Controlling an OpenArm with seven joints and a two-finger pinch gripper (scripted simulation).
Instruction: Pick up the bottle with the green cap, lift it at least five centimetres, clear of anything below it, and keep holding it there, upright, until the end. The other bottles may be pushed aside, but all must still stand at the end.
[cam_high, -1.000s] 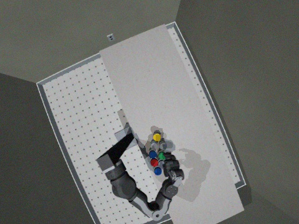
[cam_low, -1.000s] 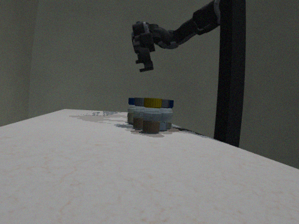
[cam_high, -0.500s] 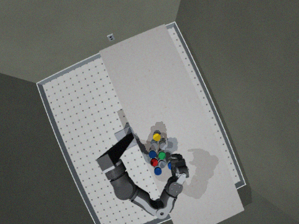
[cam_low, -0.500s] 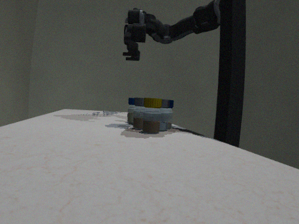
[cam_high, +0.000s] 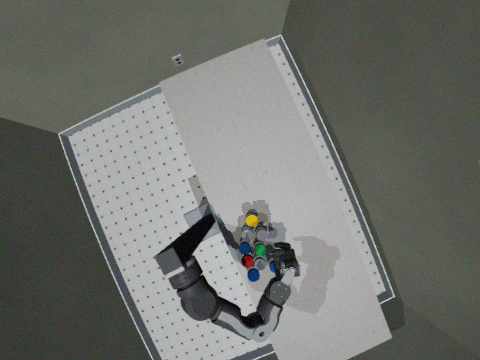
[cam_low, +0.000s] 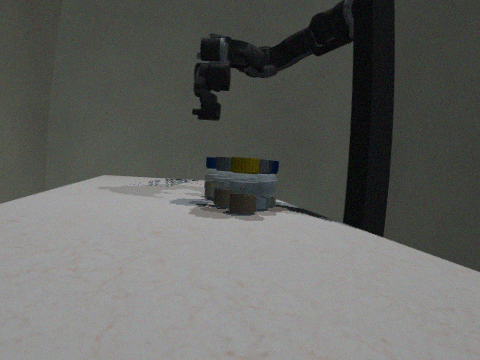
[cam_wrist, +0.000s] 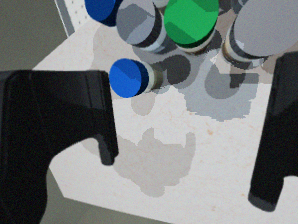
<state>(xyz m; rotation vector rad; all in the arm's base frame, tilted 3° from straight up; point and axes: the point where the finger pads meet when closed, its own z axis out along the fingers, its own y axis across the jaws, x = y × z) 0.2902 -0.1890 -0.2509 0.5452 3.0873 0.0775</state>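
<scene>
The blue bottle lies 15 cm below my hand, 14 cm behind it and 6 cm to the left of it. Round my hand: blue-capped bottle: 15 cm below, 8 cm to the right, 5 cm behind; red-capped bottle: 15 cm below, 15 cm behind, 1 cm to the left.
</scene>
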